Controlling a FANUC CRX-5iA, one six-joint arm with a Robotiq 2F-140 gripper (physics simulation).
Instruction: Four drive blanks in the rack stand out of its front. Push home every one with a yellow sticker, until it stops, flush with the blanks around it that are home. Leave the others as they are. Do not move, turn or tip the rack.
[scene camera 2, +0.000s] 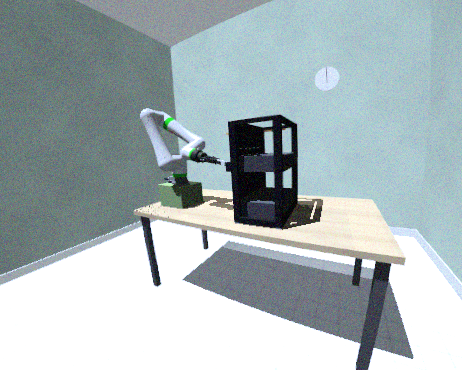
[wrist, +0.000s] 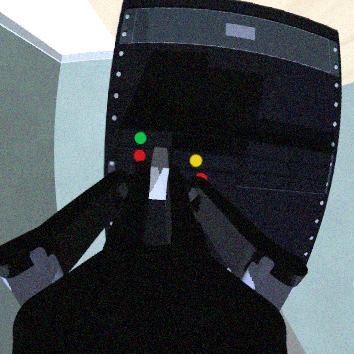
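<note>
The black rack (scene camera 2: 277, 137) (wrist: 114, 107) stands upright on the table, its front toward the arm. In the wrist view, dark blanks carry a green sticker (wrist: 140, 138), a red sticker (wrist: 139, 155) below it, a yellow sticker (wrist: 196, 160) to the right and another red sticker (wrist: 201, 177), partly hidden by the gripper. In the scene view, dark blank ends (scene camera 2: 228, 166) stand out of the rack front; stickers cannot be made out there. My gripper (scene camera 2: 223, 162) (wrist: 159, 158) is shut and empty, its tips close to the rack front, between the sticker columns in the wrist view. Contact cannot be told.
The arm stands on a green base block (scene camera 2: 181, 195) at the left of the wooden table (scene camera 2: 345, 220). A grey unit (scene camera 2: 260, 162) sits mid-height in the rack and another grey unit (scene camera 2: 261, 210) at its bottom. A grey panel with a light label (wrist: 240, 31) shows in the wrist view.
</note>
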